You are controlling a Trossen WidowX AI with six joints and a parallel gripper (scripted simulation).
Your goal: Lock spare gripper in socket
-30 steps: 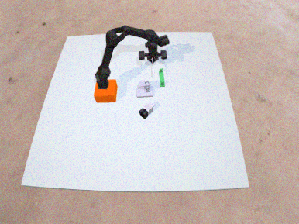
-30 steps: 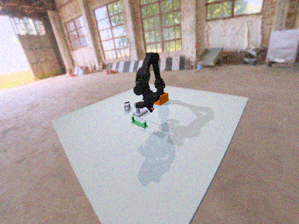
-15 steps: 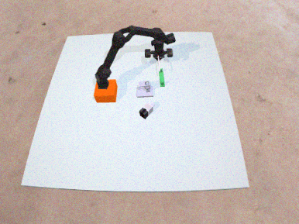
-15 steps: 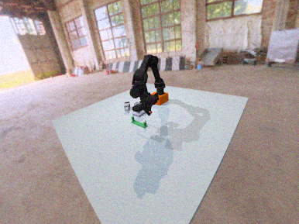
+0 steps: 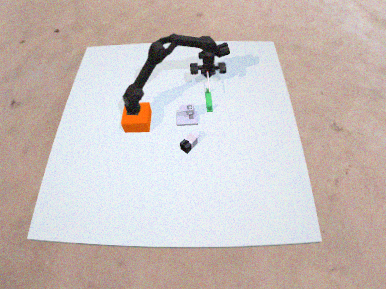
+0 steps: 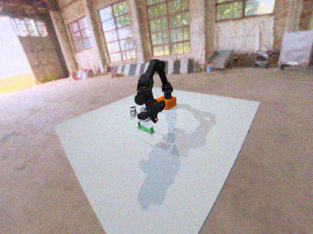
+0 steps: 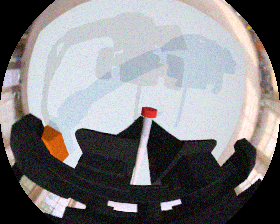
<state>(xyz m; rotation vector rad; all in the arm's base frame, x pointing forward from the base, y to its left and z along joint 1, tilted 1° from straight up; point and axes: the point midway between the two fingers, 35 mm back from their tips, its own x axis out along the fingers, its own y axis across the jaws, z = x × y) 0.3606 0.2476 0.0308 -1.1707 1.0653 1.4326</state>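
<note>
The green bar is 10 cm to the right of my gripper tip, 6 cm below it and 2 cm ahead of it. Round my gripper tip: spare gripper (38 cm to the right, 6 cm below, 5 cm behind); mount (23 cm to the right, 8 cm behind, 3 cm below).
</note>
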